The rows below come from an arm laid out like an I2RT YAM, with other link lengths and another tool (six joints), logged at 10 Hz.
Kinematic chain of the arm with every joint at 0, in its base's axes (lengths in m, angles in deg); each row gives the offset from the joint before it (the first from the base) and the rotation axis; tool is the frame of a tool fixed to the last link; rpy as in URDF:
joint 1: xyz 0 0 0.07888 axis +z
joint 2: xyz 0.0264 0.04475 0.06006 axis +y
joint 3: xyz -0.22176 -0.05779 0 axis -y
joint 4: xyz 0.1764 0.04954 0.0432 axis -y
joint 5: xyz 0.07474 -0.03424 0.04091 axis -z
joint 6: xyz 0.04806 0 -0.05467 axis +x
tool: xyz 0.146 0.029 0.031 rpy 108 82.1 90
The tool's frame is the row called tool.
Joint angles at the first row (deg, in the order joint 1, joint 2, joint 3, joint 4, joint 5, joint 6):
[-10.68, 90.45, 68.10, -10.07, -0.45, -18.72]
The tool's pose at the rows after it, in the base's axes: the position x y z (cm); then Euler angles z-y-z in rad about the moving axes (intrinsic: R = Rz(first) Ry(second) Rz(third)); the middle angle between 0 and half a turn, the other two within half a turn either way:
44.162, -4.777, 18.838, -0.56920, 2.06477, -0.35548
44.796, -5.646, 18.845, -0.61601, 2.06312, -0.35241
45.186, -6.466, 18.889, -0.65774, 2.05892, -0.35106
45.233, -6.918, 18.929, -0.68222, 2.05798, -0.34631
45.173, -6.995, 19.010, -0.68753, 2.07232, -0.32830
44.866, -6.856, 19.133, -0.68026, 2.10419, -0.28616
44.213, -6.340, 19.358, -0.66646, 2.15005, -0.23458
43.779, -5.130, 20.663, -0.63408, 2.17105, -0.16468
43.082, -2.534, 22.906, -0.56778, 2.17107, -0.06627
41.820, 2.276, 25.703, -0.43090, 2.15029, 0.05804
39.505, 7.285, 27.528, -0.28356, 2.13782, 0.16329
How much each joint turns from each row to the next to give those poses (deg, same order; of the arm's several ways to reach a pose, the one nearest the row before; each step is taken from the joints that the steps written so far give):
[0.16, 1.49, 0.17, 0.66, 2.01, 1.88]
[0.19, 1.62, 1.55, 0.13, 2.43, 1.70]
[0.05, 1.05, 1.01, 0.18, 2.10, 1.32]
[0.02, 0.17, 0.13, 0.08, 1.20, 1.00]
[-0.04, -0.02, 0.59, -1.07, -0.02, 1.42]
[-0.20, -0.57, 0.46, -1.92, -1.03, 2.60]
[0.17, -1.33, 0.57, -3.37, -1.20, 3.39]
[1.47, -2.10, 1.16, -3.10, -0.55, 3.93]
[3.76, -3.84, 0.41, -2.54, 0.24, 5.21]
[6.90, -5.25, -0.81, -1.15, 0.05, 5.64]
[7.87, -5.62, -2.40, -0.77, 0.28, 5.02]

